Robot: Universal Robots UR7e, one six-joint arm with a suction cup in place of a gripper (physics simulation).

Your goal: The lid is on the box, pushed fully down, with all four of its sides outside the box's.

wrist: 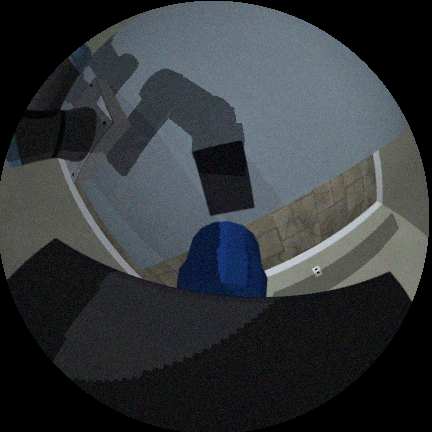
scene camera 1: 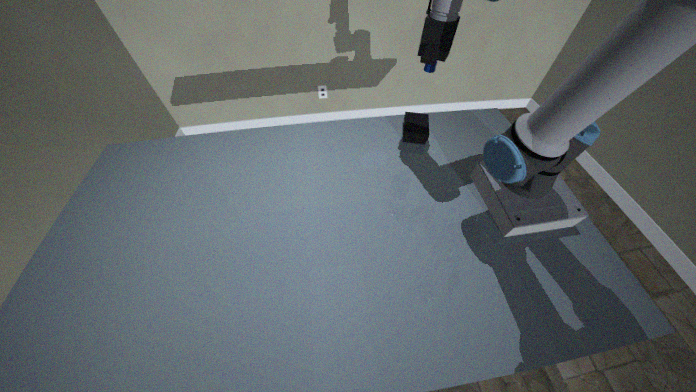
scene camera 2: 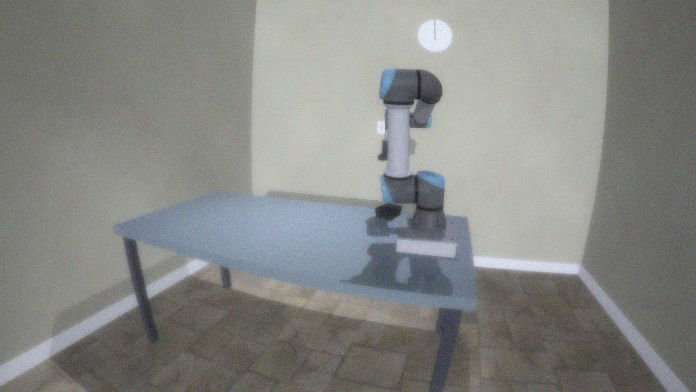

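Seen in the pictures: hand, its tool point: (wrist: 224,252) (scene camera 1: 429,69); arm's base, origin of its link: (wrist: 80,133) (scene camera 2: 428,226).
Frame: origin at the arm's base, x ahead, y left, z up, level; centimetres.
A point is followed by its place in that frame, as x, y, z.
Note:
A black box (scene camera 1: 416,134) {25.3, -27.2, -2.6} (scene camera 2: 388,214) {22.2, -25.9, -4.1} (wrist: 220,159) {24.6, -29.7, -2.1} stands upright near the table's back edge, left of the arm's base. The lid (scene camera 1: 416,119) {22.8, -35.3, -2.1} (wrist: 227,195) {22.2, -36.3, -2.1} appears as its equally dark top face, roughly level and in line with the box. No seam shows, so I cannot tell how far down the lid sits or whether all four of its sides are outside the box's. My gripper (scene camera 1: 429,67) (wrist: 225,255), a suction cup with a blue tip, is open and empty. It hangs well above the lid, apart from it. In scene camera 2 the box is small and blurred.
The blue-grey table (scene camera 1: 225,225) {91.9, -0.4, -7.1} (scene camera 2: 280,235) {62.1, 14.7, -7.1} carries the arm's base plate (scene camera 1: 540,212) {1.6, 12.1, -0.7} (scene camera 2: 426,247) {-0.6, 15.2, -3.9} right of the box. The back wall (scene camera 1: 260,50) rises behind the table. The arm's upper link (scene camera 1: 615,75) {17.0, 11.7, 38.8} slants over the right side in scene camera 1. Arm shadows lie beside the box.

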